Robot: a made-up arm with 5 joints. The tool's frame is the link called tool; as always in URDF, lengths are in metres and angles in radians. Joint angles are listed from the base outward.
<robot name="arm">
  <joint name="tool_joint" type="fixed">
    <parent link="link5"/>
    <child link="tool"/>
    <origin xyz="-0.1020 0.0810 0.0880" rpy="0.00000 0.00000 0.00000"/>
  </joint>
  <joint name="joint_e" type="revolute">
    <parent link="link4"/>
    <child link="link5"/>
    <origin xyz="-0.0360 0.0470 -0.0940" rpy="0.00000 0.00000 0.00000"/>
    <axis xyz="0 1 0"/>
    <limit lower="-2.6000" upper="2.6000"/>
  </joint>
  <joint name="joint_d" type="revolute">
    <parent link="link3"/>
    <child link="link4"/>
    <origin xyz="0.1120 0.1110 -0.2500" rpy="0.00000 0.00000 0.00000"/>
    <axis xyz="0 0 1"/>
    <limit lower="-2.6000" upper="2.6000"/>
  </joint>
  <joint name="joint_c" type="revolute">
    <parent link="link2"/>
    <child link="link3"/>
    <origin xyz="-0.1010 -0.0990 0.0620" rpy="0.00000 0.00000 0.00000"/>
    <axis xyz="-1 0 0"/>
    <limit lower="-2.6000" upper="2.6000"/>
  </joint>
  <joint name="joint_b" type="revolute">
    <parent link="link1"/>
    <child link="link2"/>
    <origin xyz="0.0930 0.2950 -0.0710" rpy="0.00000 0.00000 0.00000"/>
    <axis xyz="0 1 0"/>
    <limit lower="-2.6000" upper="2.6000"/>
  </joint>
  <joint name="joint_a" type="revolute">
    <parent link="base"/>
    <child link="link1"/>
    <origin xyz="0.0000 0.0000 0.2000" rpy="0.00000 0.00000 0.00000"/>
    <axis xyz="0 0 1"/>
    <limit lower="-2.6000" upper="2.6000"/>
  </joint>
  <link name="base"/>
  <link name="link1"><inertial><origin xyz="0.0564 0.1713 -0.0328"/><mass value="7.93"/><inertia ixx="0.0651" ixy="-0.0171" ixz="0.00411" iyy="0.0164" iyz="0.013" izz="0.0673"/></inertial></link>
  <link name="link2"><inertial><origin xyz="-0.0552 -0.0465 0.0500"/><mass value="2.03"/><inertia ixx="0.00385" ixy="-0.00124" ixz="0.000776" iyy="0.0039" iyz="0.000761" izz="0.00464"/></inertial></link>
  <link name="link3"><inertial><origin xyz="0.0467 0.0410 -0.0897"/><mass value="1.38"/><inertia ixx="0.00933" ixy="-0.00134" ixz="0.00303" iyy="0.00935" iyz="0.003" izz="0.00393"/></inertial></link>
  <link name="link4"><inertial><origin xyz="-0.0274 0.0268 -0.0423"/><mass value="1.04"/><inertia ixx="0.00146" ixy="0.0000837" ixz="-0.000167" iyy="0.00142" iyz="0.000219" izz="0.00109"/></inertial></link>
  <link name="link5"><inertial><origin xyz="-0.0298 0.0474 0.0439"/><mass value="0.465"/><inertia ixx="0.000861" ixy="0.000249" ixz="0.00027" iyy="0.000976" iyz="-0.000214" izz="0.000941"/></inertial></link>
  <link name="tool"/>
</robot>
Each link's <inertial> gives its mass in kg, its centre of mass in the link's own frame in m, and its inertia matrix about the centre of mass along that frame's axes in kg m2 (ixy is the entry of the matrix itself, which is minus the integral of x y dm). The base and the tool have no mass. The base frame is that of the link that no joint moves.
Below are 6 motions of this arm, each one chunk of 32 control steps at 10 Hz.
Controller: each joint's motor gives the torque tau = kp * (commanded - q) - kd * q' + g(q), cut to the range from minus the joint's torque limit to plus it. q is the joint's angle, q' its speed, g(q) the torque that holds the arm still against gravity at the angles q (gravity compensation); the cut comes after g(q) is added. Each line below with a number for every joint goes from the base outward.
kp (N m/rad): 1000 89 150 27 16
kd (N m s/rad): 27 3.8 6.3 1.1 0.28
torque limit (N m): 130 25 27 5.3 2.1
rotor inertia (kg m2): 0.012 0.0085 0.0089 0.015 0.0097
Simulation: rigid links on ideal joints. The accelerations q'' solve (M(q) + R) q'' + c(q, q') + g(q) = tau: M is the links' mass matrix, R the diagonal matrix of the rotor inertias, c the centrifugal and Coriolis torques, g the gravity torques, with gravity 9.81 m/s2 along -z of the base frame. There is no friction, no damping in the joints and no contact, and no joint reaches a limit. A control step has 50 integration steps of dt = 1/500 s. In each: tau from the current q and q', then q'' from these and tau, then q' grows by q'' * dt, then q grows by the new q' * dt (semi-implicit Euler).
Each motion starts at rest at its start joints. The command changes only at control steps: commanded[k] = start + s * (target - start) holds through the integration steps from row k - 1 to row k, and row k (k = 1, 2, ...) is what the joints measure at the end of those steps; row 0 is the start. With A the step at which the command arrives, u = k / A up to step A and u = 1 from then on. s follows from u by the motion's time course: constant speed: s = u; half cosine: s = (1 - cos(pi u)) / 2; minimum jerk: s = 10 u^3 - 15 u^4 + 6 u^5; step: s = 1 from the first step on.
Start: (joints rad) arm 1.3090 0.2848 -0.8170 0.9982 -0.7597
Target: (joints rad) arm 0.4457 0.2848 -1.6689 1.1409 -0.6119
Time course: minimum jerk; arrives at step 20
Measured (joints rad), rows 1 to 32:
1: 1.3078 0.2848 -0.8180 0.9984 -0.7594
2: 1.3003 0.2848 -0.8244 0.9995 -0.7579
3: 1.2830 0.2851 -0.8403 1.0017 -0.7545
4: 1.2539 0.2857 -0.8677 1.0055 -0.7492
5: 1.2123 0.2869 -0.9073 1.0114 -0.7418
6: 1.1588 0.2887 -0.9588 1.0194 -0.7325
7: 1.0947 0.2913 -1.0209 1.0294 -0.7216
8: 1.0223 0.2944 -1.0915 1.0411 -0.7094
9: 0.9444 0.2976 -1.1680 1.0540 -0.6962
10: 0.8639 0.3006 -1.2475 1.0675 -0.6825
11: 0.7840 0.3028 -1.3268 1.0810 -0.6688
12: 0.7079 0.3038 -1.4029 1.0939 -0.6557
13: 0.6383 0.3035 -1.4728 1.1056 -0.6436
14: 0.5777 0.3020 -1.5340 1.1159 -0.6331
15: 0.5281 0.2995 -1.5843 1.1244 -0.6247
16: 0.4906 0.2964 -1.6225 1.1311 -0.6184
17: 0.4652 0.2930 -1.6485 1.1358 -0.6143
18: 0.4512 0.2897 -1.6631 1.1387 -0.6123
19: 0.4459 0.2870 -1.6687 1.1401 -0.6117
20: 0.4456 0.2852 -1.6691 1.1407 -0.6119
21: 0.4458 0.2846 -1.6688 1.1410 -0.6119
22: 0.4457 0.2848 -1.6689 1.1409 -0.6119
23: 0.4457 0.2848 -1.6689 1.1409 -0.6119
24: 0.4457 0.2848 -1.6689 1.1409 -0.6119
25: 0.4457 0.2848 -1.6689 1.1409 -0.6119
26: 0.4457 0.2848 -1.6689 1.1409 -0.6119
27: 0.4457 0.2848 -1.6689 1.1409 -0.6119
28: 0.4457 0.2848 -1.6689 1.1409 -0.6119
29: 0.4457 0.2848 -1.6689 1.1409 -0.6119
30: 0.4457 0.2848 -1.6689 1.1409 -0.6119
31: 0.4457 0.2848 -1.6689 1.1409 -0.6119
32: 0.4457 0.2848 -1.6689 1.1409 -0.6119

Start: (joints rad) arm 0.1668 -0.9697 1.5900 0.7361 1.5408
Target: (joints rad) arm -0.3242 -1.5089 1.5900 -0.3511 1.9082
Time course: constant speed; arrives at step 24
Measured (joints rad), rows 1 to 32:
1: 0.1446 -0.9919 1.5908 0.6905 1.5646
2: 0.1243 -1.0145 1.5905 0.6448 1.5770
3: 0.1038 -1.0370 1.5906 0.5994 1.5932
4: 0.0834 -1.0596 1.5907 0.5541 1.6083
5: 0.0629 -1.0821 1.5908 0.5087 1.6237
6: 0.0424 -1.1047 1.5908 0.4634 1.6390
7: 0.0220 -1.1272 1.5909 0.4180 1.6543
8: 0.0015 -1.1498 1.5910 0.3727 1.6696
9: -0.0190 -1.1723 1.5910 0.3273 1.6849
10: -0.0395 -1.1949 1.5911 0.2820 1.7002
11: -0.0599 -1.2174 1.5911 0.2366 1.7155
12: -0.0804 -1.2400 1.5912 0.1913 1.7307
13: -0.1009 -1.2625 1.5912 0.1459 1.7460
14: -0.1213 -1.2850 1.5913 0.1006 1.7613
15: -0.1418 -1.3076 1.5913 0.0552 1.7765
16: -0.1623 -1.3301 1.5914 0.0099 1.7918
17: -0.1827 -1.3526 1.5914 -0.0355 1.8071
18: -0.2032 -1.3752 1.5915 -0.0808 1.8223
19: -0.2237 -1.3977 1.5915 -0.1261 1.8375
20: -0.2441 -1.4202 1.5916 -0.1715 1.8528
21: -0.2646 -1.4428 1.5916 -0.2168 1.8680
22: -0.2851 -1.4653 1.5916 -0.2621 1.8833
23: -0.3055 -1.4878 1.5917 -0.3075 1.8985
24: -0.3260 -1.5103 1.5917 -0.3528 1.9137
25: -0.3241 -1.5090 1.5903 -0.3515 1.9064
26: -0.3242 -1.5088 1.5897 -0.3510 1.9087
27: -0.3242 -1.5089 1.5901 -0.3511 1.9081
28: -0.3242 -1.5089 1.5900 -0.3511 1.9082
29: -0.3242 -1.5089 1.5900 -0.3511 1.9082
30: -0.3242 -1.5089 1.5900 -0.3511 1.9082
31: -0.3242 -1.5089 1.5900 -0.3511 1.9082
32: -0.3242 -1.5089 1.5900 -0.3511 1.9082

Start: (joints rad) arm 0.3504 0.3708 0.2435 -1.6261 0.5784
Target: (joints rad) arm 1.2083 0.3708 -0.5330 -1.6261 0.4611
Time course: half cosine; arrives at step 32
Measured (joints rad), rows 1 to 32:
1: 0.3527 0.3709 0.2416 -1.6259 0.5779
2: 0.3593 0.3712 0.2359 -1.6253 0.5766
3: 0.3700 0.3715 0.2264 -1.6247 0.5749
4: 0.3846 0.3718 0.2134 -1.6241 0.5726
5: 0.4030 0.3721 0.1970 -1.6235 0.5698
6: 0.4250 0.3724 0.1773 -1.6229 0.5665
7: 0.4505 0.3727 0.1544 -1.6223 0.5627
8: 0.4791 0.3730 0.1287 -1.6218 0.5586
9: 0.5107 0.3733 0.1004 -1.6212 0.5540
10: 0.5449 0.3736 0.0698 -1.6207 0.5492
11: 0.5813 0.3739 0.0371 -1.6203 0.5440
12: 0.6196 0.3741 0.0026 -1.6198 0.5386
13: 0.6596 0.3744 -0.0333 -1.6194 0.5331
14: 0.7006 0.3746 -0.0702 -1.6191 0.5274
15: 0.7425 0.3748 -0.1078 -1.6188 0.5216
16: 0.7847 0.3749 -0.1458 -1.6186 0.5158
17: 0.8268 0.3749 -0.1838 -1.6185 0.5101
18: 0.8685 0.3749 -0.2213 -1.6184 0.5045
19: 0.9093 0.3748 -0.2582 -1.6184 0.4990
20: 0.9489 0.3746 -0.2939 -1.6185 0.4937
21: 0.9868 0.3744 -0.3283 -1.6187 0.4887
22: 1.0228 0.3741 -0.3608 -1.6190 0.4840
23: 1.0563 0.3738 -0.3913 -1.6193 0.4796
24: 1.0872 0.3735 -0.4195 -1.6198 0.4756
25: 1.1151 0.3731 -0.4450 -1.6203 0.4720
26: 1.1397 0.3727 -0.4676 -1.6210 0.4689
27: 1.1609 0.3724 -0.4872 -1.6216 0.4663
28: 1.1783 0.3720 -0.5034 -1.6224 0.4641
29: 1.1919 0.3717 -0.5163 -1.6232 0.4625
30: 1.2015 0.3714 -0.5255 -1.6240 0.4615
31: 1.2071 0.3712 -0.5312 -1.6248 0.4610
32: 1.2085 0.3709 -0.5331 -1.6256 0.4610

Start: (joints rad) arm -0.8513 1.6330 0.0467 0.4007 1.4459
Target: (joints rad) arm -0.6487 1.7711 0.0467 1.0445 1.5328
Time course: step
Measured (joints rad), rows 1 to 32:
1: -0.6233 1.7580 0.0508 0.9713 1.5897
2: -0.6494 1.7700 0.0657 1.0722 1.5096
3: -0.6499 1.7748 0.0399 1.0364 1.5393
4: -0.6483 1.7701 0.0476 1.0455 1.5314
5: -0.6487 1.7710 0.0469 1.0447 1.5331
6: -0.6487 1.7712 0.0465 1.0444 1.5328
7: -0.6487 1.7711 0.0467 1.0445 1.5328
8: -0.6487 1.7711 0.0467 1.0445 1.5328
9: -0.6487 1.7711 0.0467 1.0445 1.5328
10: -0.6487 1.7711 0.0467 1.0445 1.5328
11: -0.6487 1.7711 0.0467 1.0445 1.5328
12: -0.6487 1.7711 0.0467 1.0445 1.5328
13: -0.6487 1.7711 0.0467 1.0445 1.5328
14: -0.6487 1.7711 0.0467 1.0445 1.5328
15: -0.6487 1.7711 0.0467 1.0445 1.5328
16: -0.6487 1.7711 0.0467 1.0445 1.5328
17: -0.6487 1.7711 0.0467 1.0445 1.5328
18: -0.6487 1.7711 0.0467 1.0445 1.5328
19: -0.6487 1.7711 0.0467 1.0445 1.5328
20: -0.6487 1.7711 0.0467 1.0445 1.5328
21: -0.6487 1.7711 0.0467 1.0445 1.5328
22: -0.6487 1.7711 0.0467 1.0445 1.5328
23: -0.6487 1.7711 0.0467 1.0445 1.5328
24: -0.6487 1.7711 0.0467 1.0445 1.5328
25: -0.6487 1.7711 0.0467 1.0445 1.5328
26: -0.6487 1.7711 0.0467 1.0445 1.5328
27: -0.6487 1.7711 0.0467 1.0445 1.5328
28: -0.6487 1.7711 0.0467 1.0445 1.5328
29: -0.6487 1.7711 0.0467 1.0445 1.5328
30: -0.6487 1.7711 0.0467 1.0445 1.5328
31: -0.6487 1.7711 0.0467 1.0445 1.5328
32: -0.6487 1.7711 0.0467 1.0445 1.5328

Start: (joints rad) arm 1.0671 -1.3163 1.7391 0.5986 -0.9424
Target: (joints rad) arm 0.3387 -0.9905 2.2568 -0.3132 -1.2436
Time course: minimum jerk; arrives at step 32
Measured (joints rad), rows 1 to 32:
1: 1.0669 -1.3162 1.7393 0.5983 -0.9425
2: 1.0654 -1.3157 1.7403 0.5967 -0.9433
3: 1.0616 -1.3142 1.7430 0.5924 -0.9452
4: 1.0549 -1.3115 1.7478 0.5846 -0.9484
5: 1.0446 -1.3073 1.7551 0.5724 -0.9531
6: 1.0305 -1.3013 1.7652 0.5555 -0.9594
7: 1.0123 -1.2936 1.7782 0.5335 -0.9675
8: 0.9900 -1.2840 1.7941 0.5063 -0.9772
9: 0.9637 -1.2726 1.8129 0.4742 -0.9886
10: 0.9337 -1.2595 1.8343 0.4373 -1.0016
11: 0.9003 -1.2448 1.8581 0.3961 -1.0158
12: 0.8639 -1.2288 1.8841 0.3511 -1.0313
13: 0.8251 -1.2116 1.9118 0.3029 -1.0477
14: 0.7843 -1.1935 1.9408 0.2522 -1.0649
15: 0.7423 -1.1747 1.9708 0.1998 -1.0824
16: 0.6997 -1.1556 2.0012 0.1465 -1.1002
17: 0.6572 -1.1365 2.0315 0.0931 -1.1178
18: 0.6153 -1.1176 2.0613 0.0405 -1.1350
19: 0.5749 -1.0993 2.0902 -0.0105 -1.1516
20: 0.5363 -1.0819 2.1176 -0.0592 -1.1672
21: 0.5004 -1.0655 2.1432 -0.1048 -1.1818
22: 0.4674 -1.0505 2.1665 -0.1466 -1.1949
23: 0.4379 -1.0370 2.1874 -0.1842 -1.2066
24: 0.4122 -1.0252 2.2056 -0.2170 -1.2167
25: 0.3905 -1.0152 2.2209 -0.2449 -1.2251
26: 0.3729 -1.0070 2.2333 -0.2676 -1.2318
27: 0.3594 -1.0006 2.2427 -0.2852 -1.2368
28: 0.3497 -0.9960 2.2495 -0.2980 -1.2403
29: 0.3434 -0.9930 2.2538 -0.3063 -1.2424
30: 0.3401 -0.9913 2.2560 -0.3110 -1.2434
31: 0.3388 -0.9906 2.2568 -0.3129 -1.2437
32: 0.3387 -0.9905 2.2568 -0.3132 -1.2436

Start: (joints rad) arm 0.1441 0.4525 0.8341 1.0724 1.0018
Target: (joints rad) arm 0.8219 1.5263 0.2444 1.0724 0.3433
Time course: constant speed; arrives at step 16
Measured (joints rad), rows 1 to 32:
1: 0.1896 0.5185 0.7967 1.0716 0.9455
2: 0.2318 0.5877 0.7595 1.0706 0.9087
3: 0.2742 0.6547 0.7231 1.0708 0.8666
4: 0.3167 0.7221 0.6865 1.0706 0.8258
5: 0.3591 0.7893 0.6499 1.0705 0.7848
6: 0.4016 0.8566 0.6133 1.0704 0.7437
7: 0.4440 0.9238 0.5768 1.0702 0.7027
8: 0.4865 0.9909 0.5402 1.0701 0.6616
9: 0.5290 1.0581 0.5036 1.0700 0.6205
10: 0.5714 1.1251 0.4670 1.0699 0.5794
11: 0.6138 1.1922 0.4304 1.0697 0.5383
12: 0.6563 1.2592 0.3938 1.0696 0.4972
13: 0.6987 1.3261 0.3572 1.0695 0.4561
14: 0.7411 1.3931 0.3205 1.0694 0.4150
15: 0.7835 1.4600 0.2839 1.0693 0.3739
16: 0.8259 1.5268 0.2472 1.0692 0.3328
17: 0.8212 1.5288 0.2436 1.0716 0.3463
18: 0.8220 1.5257 0.2444 1.0724 0.3426
19: 0.8219 1.5263 0.2445 1.0725 0.3434
20: 0.8219 1.5264 0.2444 1.0724 0.3433
21: 0.8219 1.5263 0.2444 1.0724 0.3433
22: 0.8219 1.5263 0.2444 1.0724 0.3433
23: 0.8219 1.5263 0.2444 1.0724 0.3433
24: 0.8219 1.5263 0.2444 1.0724 0.3433
25: 0.8219 1.5263 0.2444 1.0724 0.3433
26: 0.8219 1.5263 0.2444 1.0724 0.3433
27: 0.8219 1.5263 0.2444 1.0724 0.3433
28: 0.8219 1.5263 0.2444 1.0724 0.3433
29: 0.8219 1.5263 0.2444 1.0724 0.3433
30: 0.8219 1.5263 0.2444 1.0724 0.3433
31: 0.8219 1.5263 0.2444 1.0724 0.3433
32: 0.8219 1.5263 0.2444 1.0724 0.3433

